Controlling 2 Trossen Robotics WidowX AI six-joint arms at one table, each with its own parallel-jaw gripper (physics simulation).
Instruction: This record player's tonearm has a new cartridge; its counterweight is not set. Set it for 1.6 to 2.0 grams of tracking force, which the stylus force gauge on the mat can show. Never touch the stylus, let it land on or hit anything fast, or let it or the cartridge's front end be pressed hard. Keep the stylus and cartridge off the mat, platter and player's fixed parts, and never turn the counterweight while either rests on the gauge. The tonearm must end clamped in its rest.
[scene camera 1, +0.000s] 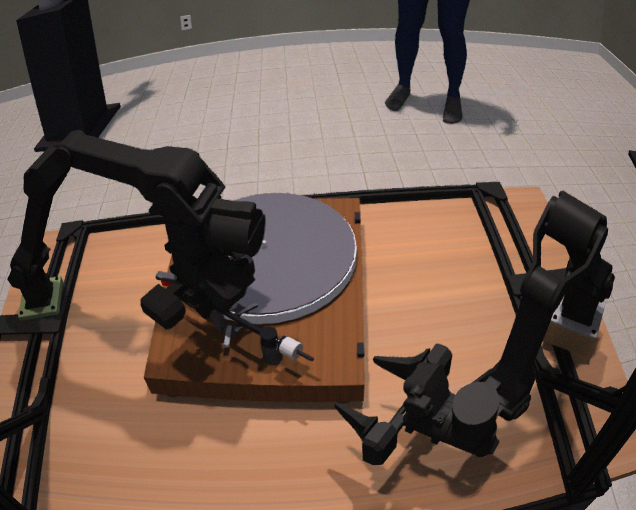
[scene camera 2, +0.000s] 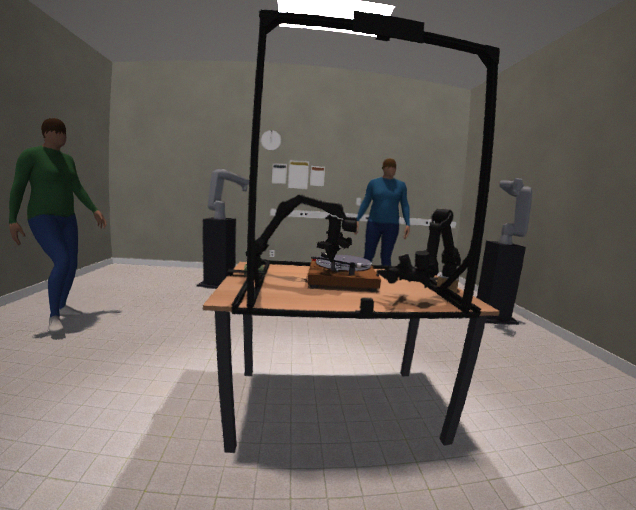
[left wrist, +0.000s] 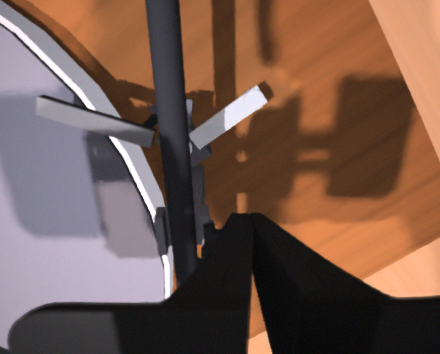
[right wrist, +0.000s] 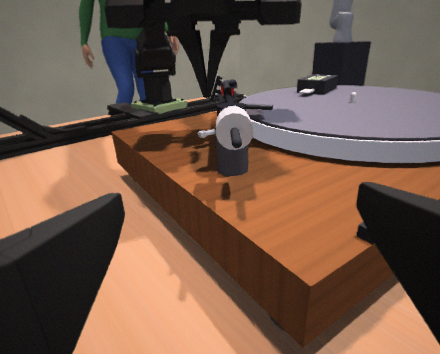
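Where they show: left gripper, fingertip midpoint: (scene camera 1: 205, 316) (scene camera 2: 331, 261) (left wrist: 248, 224) (right wrist: 207, 97); right gripper, fingertip midpoint: (scene camera 1: 354, 381) (scene camera 2: 380, 269) (right wrist: 240, 199); left arm's base, origin of the base link: (scene camera 1: 39, 296) (right wrist: 158, 101); right arm's base, origin of the base link: (scene camera 1: 579, 308) (scene camera 2: 449, 275).
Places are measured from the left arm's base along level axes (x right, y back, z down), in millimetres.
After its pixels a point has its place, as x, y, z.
Note:
The record player (scene camera 1: 254, 390) @(298, -419, -13) (right wrist: 210, 220) @(313, -487, -18) carries a dark tonearm tube (scene camera 1: 246, 322) @(223, -428, -82) (left wrist: 172, 100) @(211, -416, -82) with a white counterweight (scene camera 1: 290, 346) @(287, -482, -90) (right wrist: 227, 120) @(292, -487, -86) at its rear. The headshell (scene camera 1: 165, 275) @(90, -307, -76) is at the front, with the cartridge's red part below. In the left wrist view the tube lies between the prongs of the rest (left wrist: 162, 230) @(173, -391, -79); no clamp bar shows across it. My left gripper (scene camera 1: 217, 318) @(193, -368, -75) (left wrist: 248, 224) @(193, -368, -75) (right wrist: 207, 97) @(193, -368, -75) is shut, empty, just beside the tube and rest. My right gripper (scene camera 1: 355, 382) @(361, -554, -81) (right wrist: 240, 199) @(361, -554, -81) is open, empty, short of the player's near right corner. The gauge (right wrist: 317, 83) @(7, -414, -70) is on the mat (scene camera 1: 302, 255) @(75, -536, -54); its reading is illegible.
Two grey levers (left wrist: 95, 122) @(187, -431, -72) (left wrist: 230, 117) @(214, -394, -45) stick out on either side of the tube. The dark pivot post (scene camera 1: 269, 347) @(264, -454, -68) (right wrist: 232, 162) @(263, -465, -41) stands in front of the counterweight. The platter (right wrist: 350, 147) @(180, -532, -45) lies close beside the tonearm. Black frame rails (scene camera 1: 414, 193) @(-127, -798, 18) edge the table.

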